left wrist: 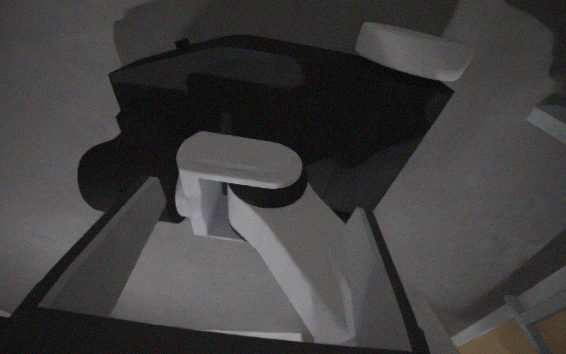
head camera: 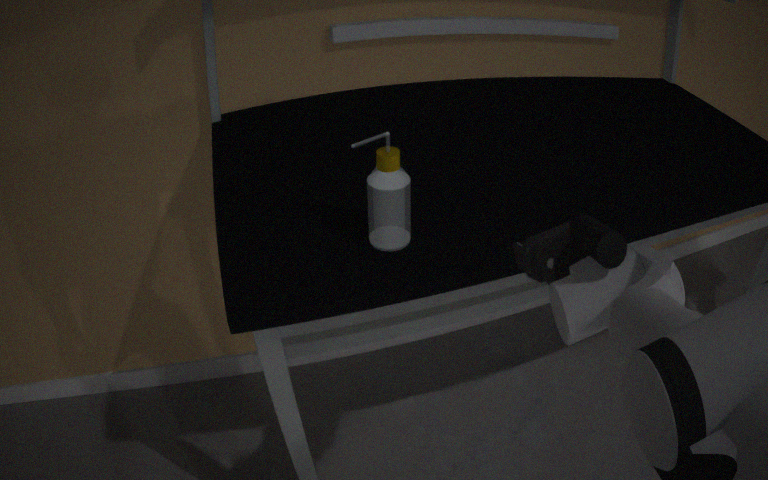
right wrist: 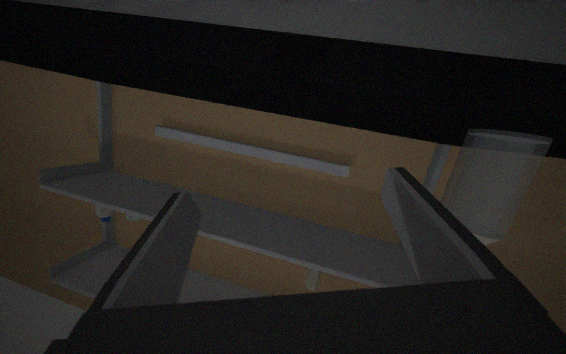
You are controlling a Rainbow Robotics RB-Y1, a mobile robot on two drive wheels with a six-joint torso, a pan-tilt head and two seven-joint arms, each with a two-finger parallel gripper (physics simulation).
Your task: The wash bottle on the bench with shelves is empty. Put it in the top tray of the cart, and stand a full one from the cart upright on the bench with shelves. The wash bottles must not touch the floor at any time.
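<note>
There's a bench with shelves [head camera: 492, 161] here, and the right wrist view shows the bench with shelves [right wrist: 428, 77] too. I can also see my left gripper [left wrist: 258, 204], and there's my right gripper [right wrist: 286, 193] as well.
</note>
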